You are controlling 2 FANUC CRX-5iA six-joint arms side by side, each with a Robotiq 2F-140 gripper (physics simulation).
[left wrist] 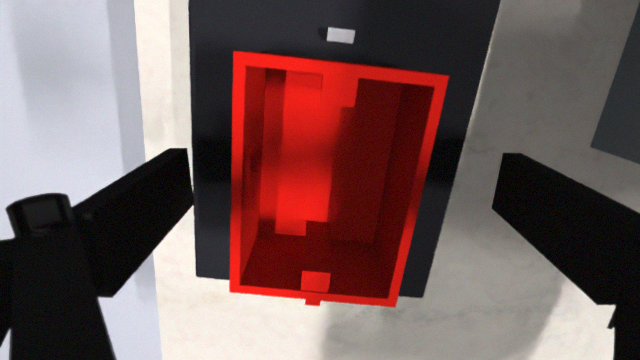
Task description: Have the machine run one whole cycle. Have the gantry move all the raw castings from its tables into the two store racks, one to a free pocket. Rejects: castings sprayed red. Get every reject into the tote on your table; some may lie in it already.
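Frame: origin at the left arm's base, x ahead, y right, z down, level; metres.
Seen in the pictures: left gripper, fingertip midpoint: [344, 179].
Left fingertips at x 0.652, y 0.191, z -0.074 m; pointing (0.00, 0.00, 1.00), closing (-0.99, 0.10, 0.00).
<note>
Pixels of each thing's middle, then the offset from my left fingertips to it. "spot": a spot on its surface instead. Level surfaces: height alone.
- red open-topped tote, body centre: [325, 178] dx +0.009, dy +0.000, dz -0.001 m
- small white block, surface spot: [341, 35] spot: dx +0.008, dy +0.061, dz +0.017 m
- Pale marbled surface, its level: dz +0.074 m
- dark grey panel, surface spot: [622, 110] spot: dx -0.168, dy +0.042, dz +0.059 m
A red open-topped tote [422, 175] stands on a dark base in the left wrist view, its long sides running up and down the view. Bright light and deep shadow fall across its inside, and I cannot make out a separate casting in it. My left gripper [344, 179] is open with nothing between its fingers. The two black fingers show to the left and right of the tote, wide apart, with the tote lying between them in the view. My right gripper, the gantry, the machine, the store racks and the raw castings do not show.
The dark base [220, 30] reaches past the tote on several sides. A small white block [341, 35] sits on it beyond the tote's far rim. Pale marbled surface [240, 330] surrounds the base. A light grey-blue surface [65, 100] runs along the left, and a dark grey panel [622, 110] shows at upper right.
</note>
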